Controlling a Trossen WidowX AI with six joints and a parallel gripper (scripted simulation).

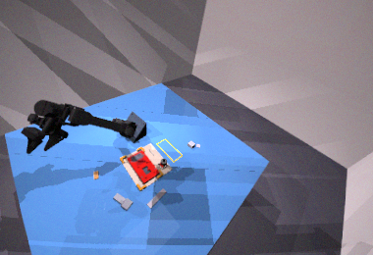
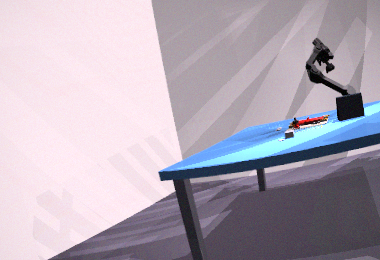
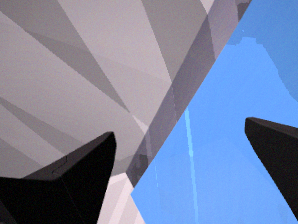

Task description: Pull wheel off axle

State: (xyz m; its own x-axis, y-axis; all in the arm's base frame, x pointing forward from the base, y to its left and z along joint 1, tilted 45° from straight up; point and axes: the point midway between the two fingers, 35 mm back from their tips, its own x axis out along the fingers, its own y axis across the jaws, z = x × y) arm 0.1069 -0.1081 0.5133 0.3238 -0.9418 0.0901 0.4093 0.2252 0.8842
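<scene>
The wheel is 50 cm to the left of my gripper tip, 27 cm below it and 22 cm ahead of it. Also, from my gripper tip: dark upright axle (50 cm to the left, 27 cm below, 22 cm ahead).
</scene>
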